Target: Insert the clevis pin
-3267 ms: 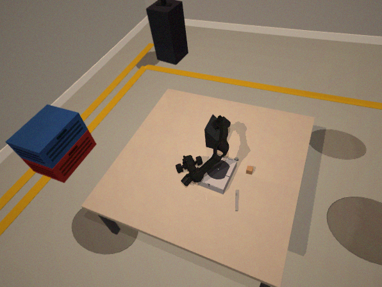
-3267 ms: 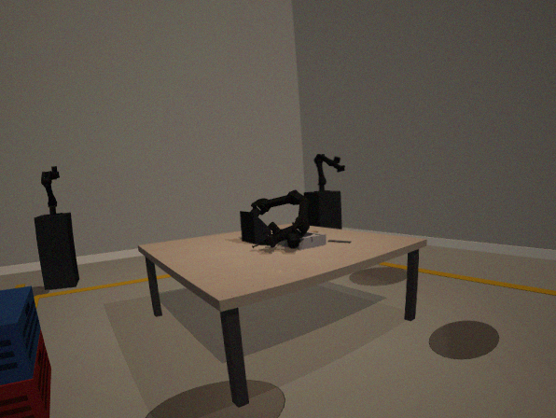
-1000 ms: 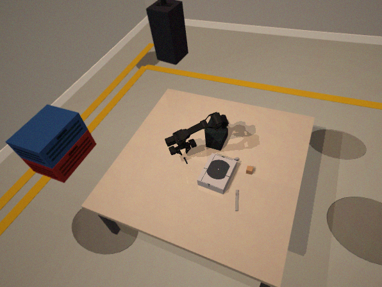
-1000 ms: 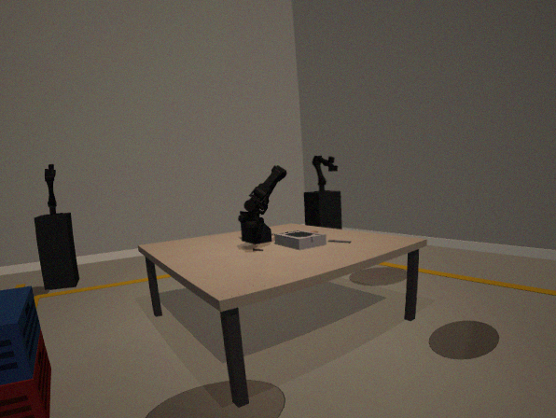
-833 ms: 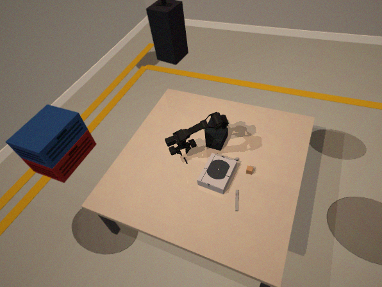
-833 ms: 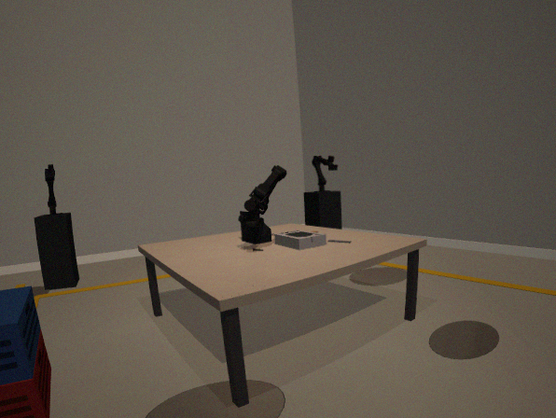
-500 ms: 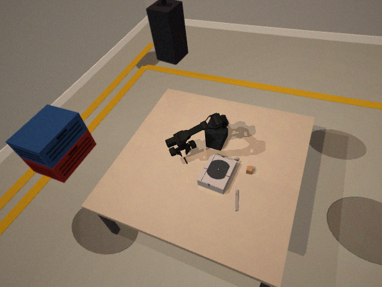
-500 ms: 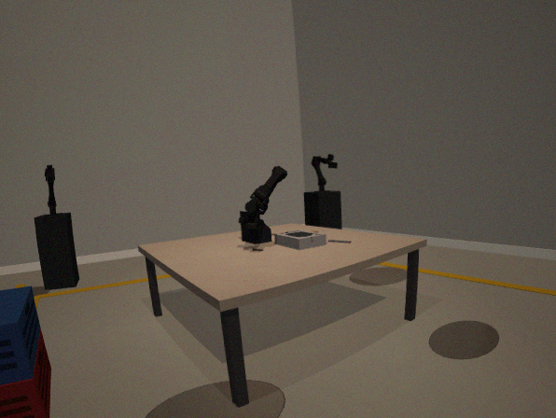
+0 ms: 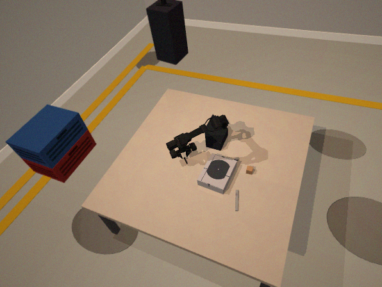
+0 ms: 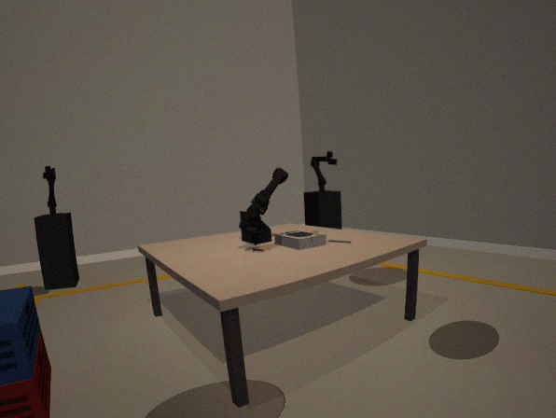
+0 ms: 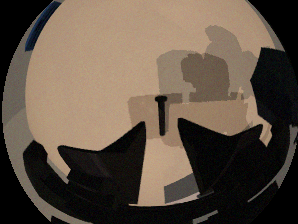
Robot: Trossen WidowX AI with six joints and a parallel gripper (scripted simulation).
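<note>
Now: the clevis pin 3 cm below my gripper tip and 1 cm to the left of it. From my gripper tip the other things lie so: tiny grey piece: 33 cm to the left, 18 cm behind, 3 cm below; wide flat disc: 27 cm to the left, 2 cm above, 1 cm behind; steel tray: 27 cm to the left, 1 cm above.
</note>
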